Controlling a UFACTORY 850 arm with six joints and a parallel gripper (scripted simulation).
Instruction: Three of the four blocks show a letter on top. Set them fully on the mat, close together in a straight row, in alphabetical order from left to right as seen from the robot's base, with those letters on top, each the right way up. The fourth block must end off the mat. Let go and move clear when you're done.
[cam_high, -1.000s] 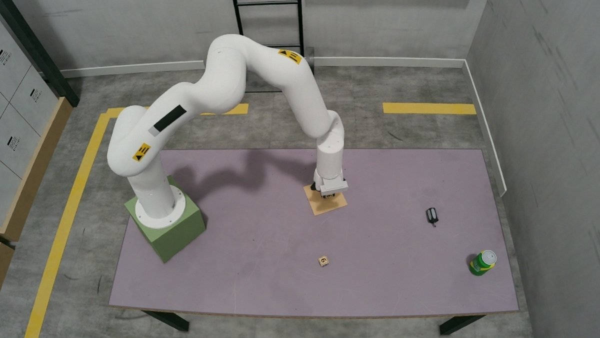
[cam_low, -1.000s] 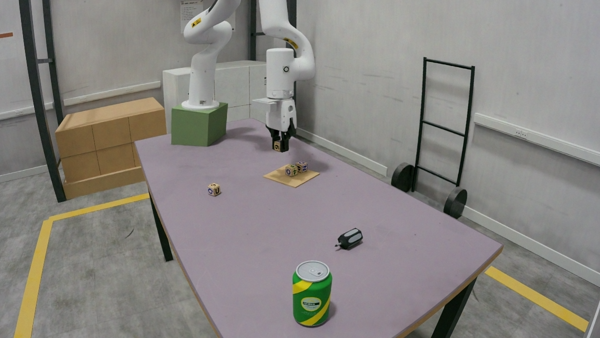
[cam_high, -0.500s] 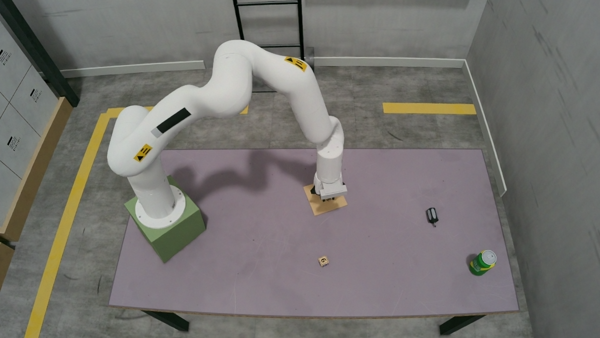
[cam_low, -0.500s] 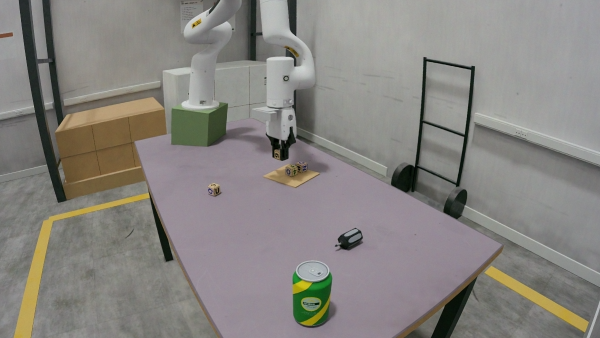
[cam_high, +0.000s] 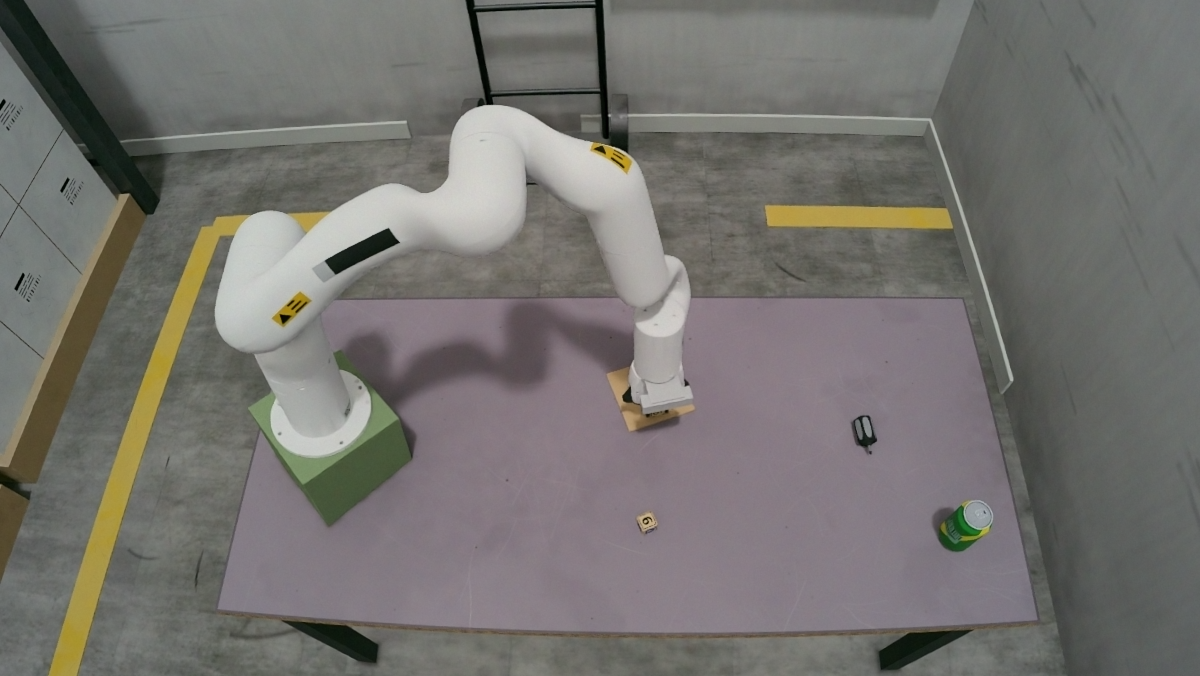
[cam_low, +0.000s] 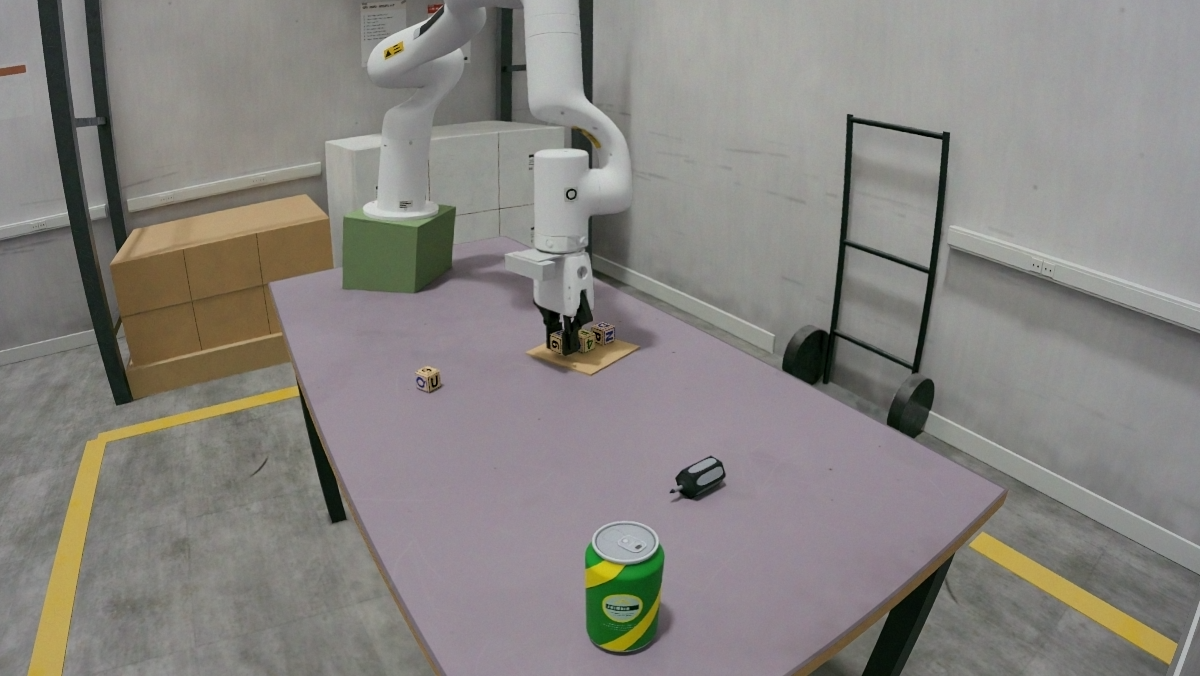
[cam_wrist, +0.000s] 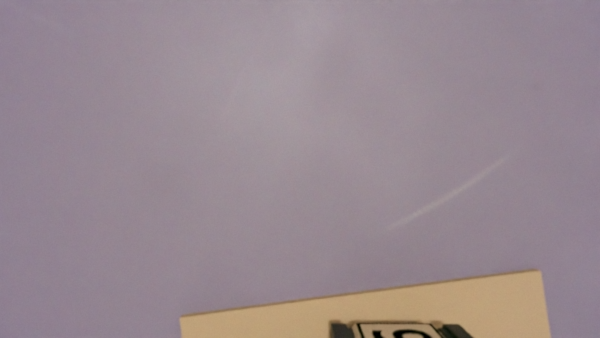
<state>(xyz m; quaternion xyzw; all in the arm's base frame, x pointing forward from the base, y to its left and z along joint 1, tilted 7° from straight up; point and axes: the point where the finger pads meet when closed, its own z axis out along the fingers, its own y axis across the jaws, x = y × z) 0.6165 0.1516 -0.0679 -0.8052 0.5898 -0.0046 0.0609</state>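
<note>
Right now the tan mat is 50 mm to the left of my hand, 40 mm below it and 10 mm behind it. Also, from my hand: small black tool (420 mm ahead, 30 mm to the right, 20 mm below); green can (590 mm ahead, 220 mm to the right, 20 mm above).
</note>
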